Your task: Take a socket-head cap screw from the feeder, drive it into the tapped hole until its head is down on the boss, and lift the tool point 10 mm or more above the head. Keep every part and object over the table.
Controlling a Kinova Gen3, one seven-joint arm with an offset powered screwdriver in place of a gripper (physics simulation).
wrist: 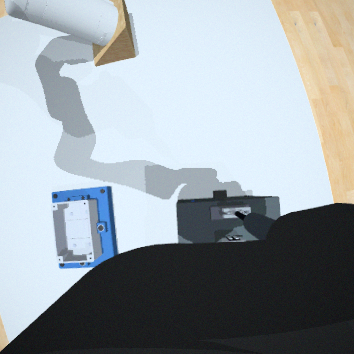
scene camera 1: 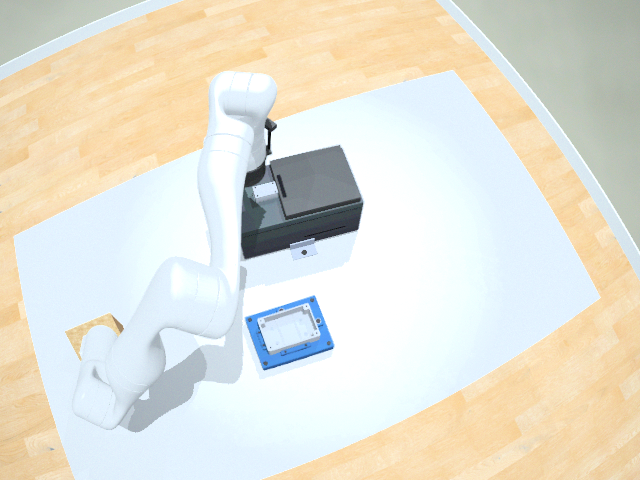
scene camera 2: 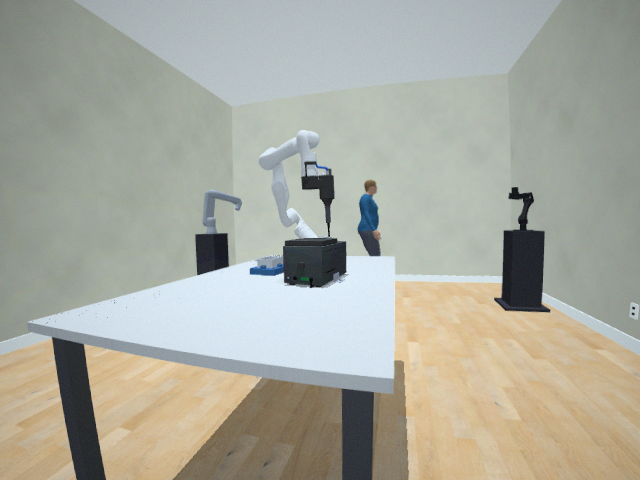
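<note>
The dark screw feeder (scene camera 1: 320, 178) (scene camera 2: 305, 260) (wrist: 195, 220) stands on the table with a small light pickup plate (scene camera 1: 265, 190) on its lower deck. My screwdriver (scene camera 2: 328, 236) (wrist: 238, 214) points straight down, its tip at the feeder's deck; in the wrist view it overlaps the light plate. In scene camera 1 the arm hides the tip. Whether a screw sits on the tip is too small to tell. A light grey open housing (scene camera 1: 264, 341) (scene camera 2: 267, 262) (wrist: 93, 220) with corner bosses lies in a blue fixture (scene camera 1: 273, 362) (scene camera 2: 256, 270) (wrist: 111, 200). I cannot tell which boss has the tapped hole.
The feeder's raised lid block stands beside the deck. A small tab (scene camera 1: 303, 250) sticks out at its side. The arm's base is on a wooden block (scene camera 1: 76, 338) (wrist: 120, 50). A person (scene camera 2: 368, 211) and two pedestal robots (scene camera 2: 211, 250) (scene camera 2: 523, 268) are beyond the table.
</note>
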